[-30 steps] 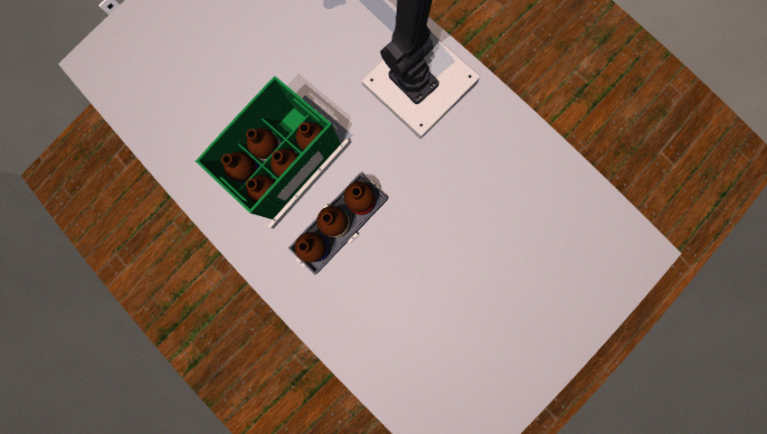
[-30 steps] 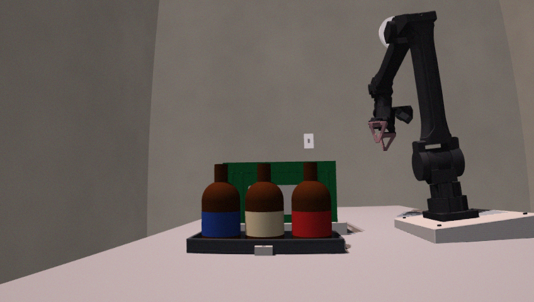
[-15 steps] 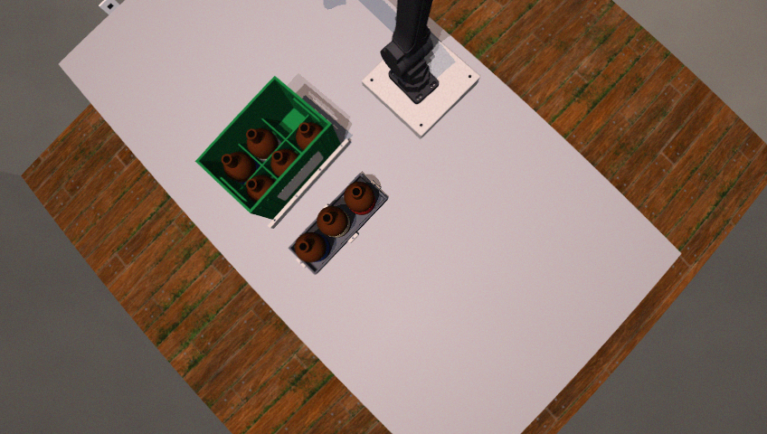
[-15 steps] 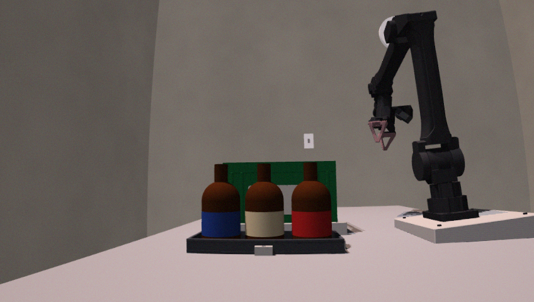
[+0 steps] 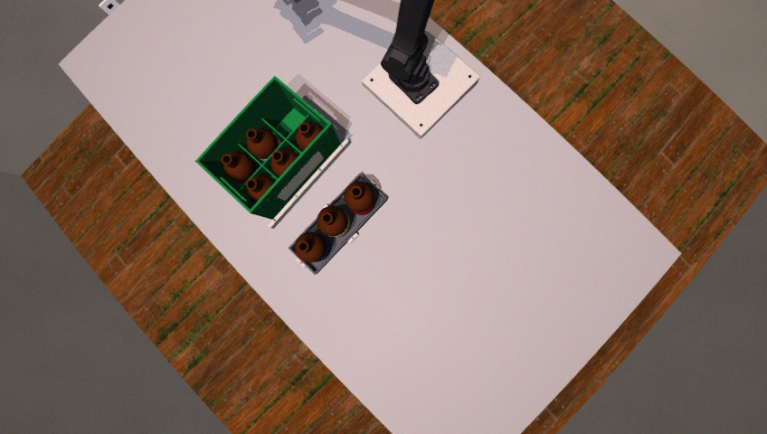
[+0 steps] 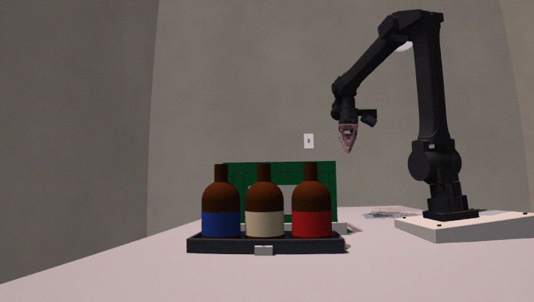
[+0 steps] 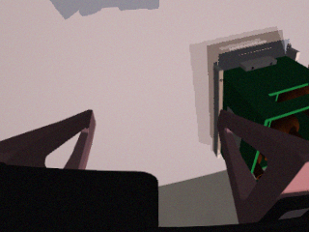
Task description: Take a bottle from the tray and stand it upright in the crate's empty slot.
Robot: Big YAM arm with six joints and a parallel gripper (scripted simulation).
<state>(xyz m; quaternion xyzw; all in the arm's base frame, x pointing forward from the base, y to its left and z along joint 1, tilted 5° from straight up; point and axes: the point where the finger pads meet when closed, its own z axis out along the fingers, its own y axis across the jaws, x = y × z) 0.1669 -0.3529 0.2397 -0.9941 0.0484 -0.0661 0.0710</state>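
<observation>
Now: hand 280 mm to the right of the green crate, 230 mm short of it and 170 mm above it. Also, from my hand: dark tray: 510 mm to the left, 240 mm below, 230 mm ahead.
</observation>
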